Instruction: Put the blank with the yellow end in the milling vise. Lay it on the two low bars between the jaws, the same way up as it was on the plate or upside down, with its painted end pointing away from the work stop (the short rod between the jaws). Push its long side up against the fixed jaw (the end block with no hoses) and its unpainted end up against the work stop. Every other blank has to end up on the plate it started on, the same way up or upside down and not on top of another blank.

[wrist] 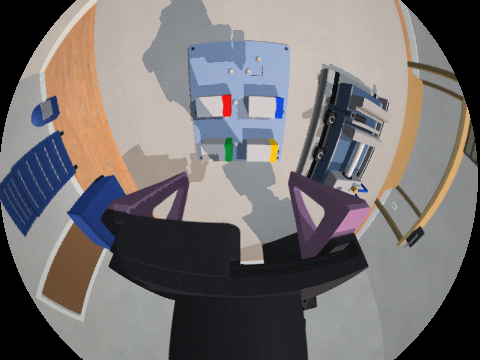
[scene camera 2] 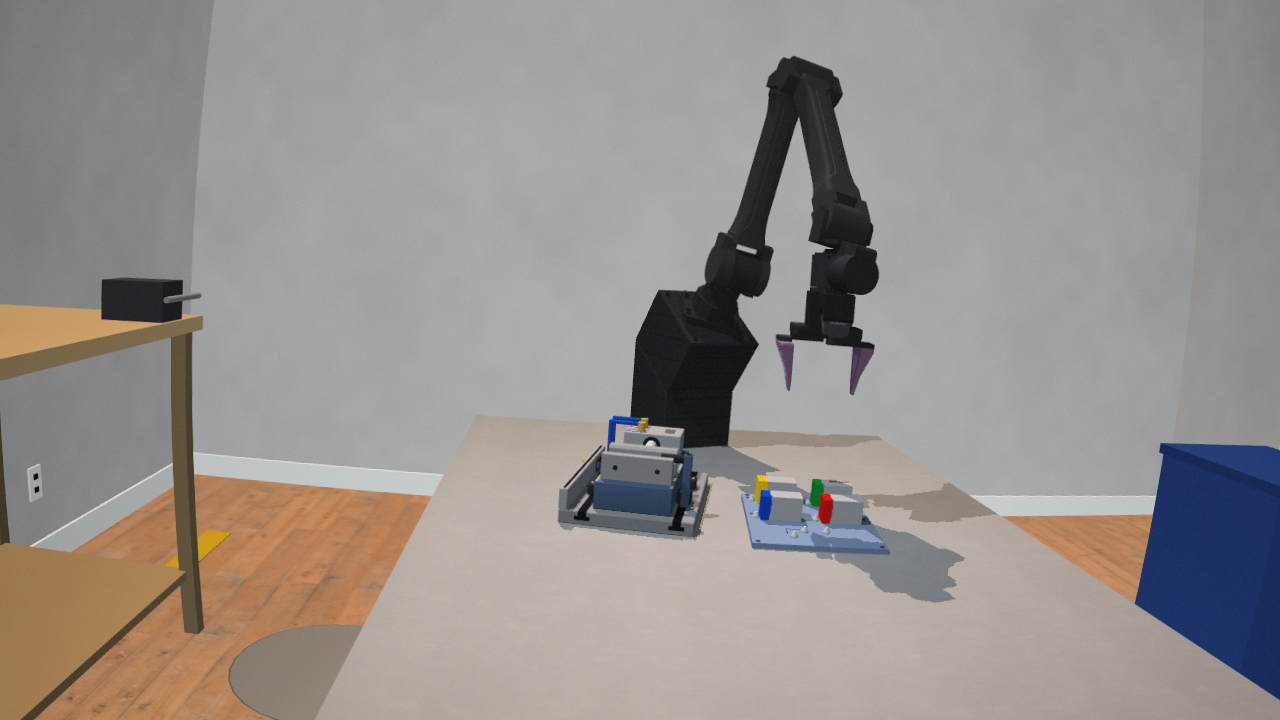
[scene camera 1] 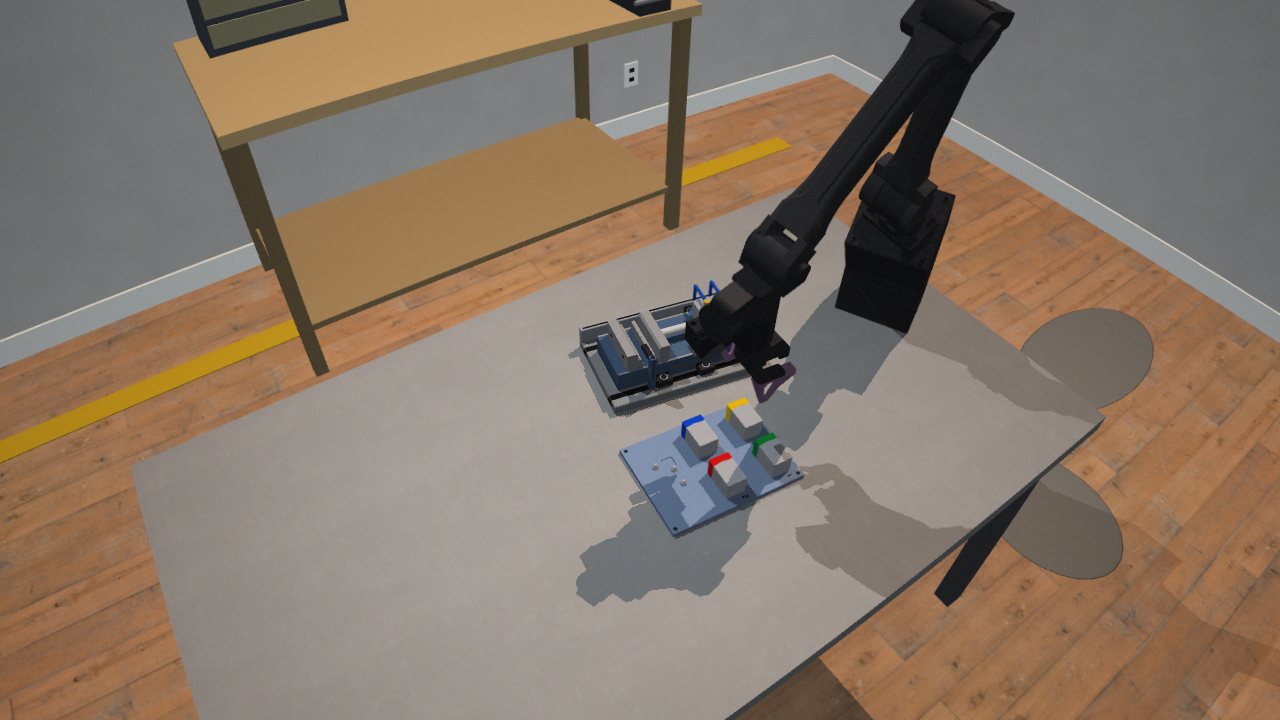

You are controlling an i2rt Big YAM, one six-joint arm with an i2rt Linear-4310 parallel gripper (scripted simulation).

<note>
The pictures show: my gripper, a red-ended blank, a green-ended blank and a blue-ended blank.
My gripper also shows in the wrist view and in scene camera 1.
</note>
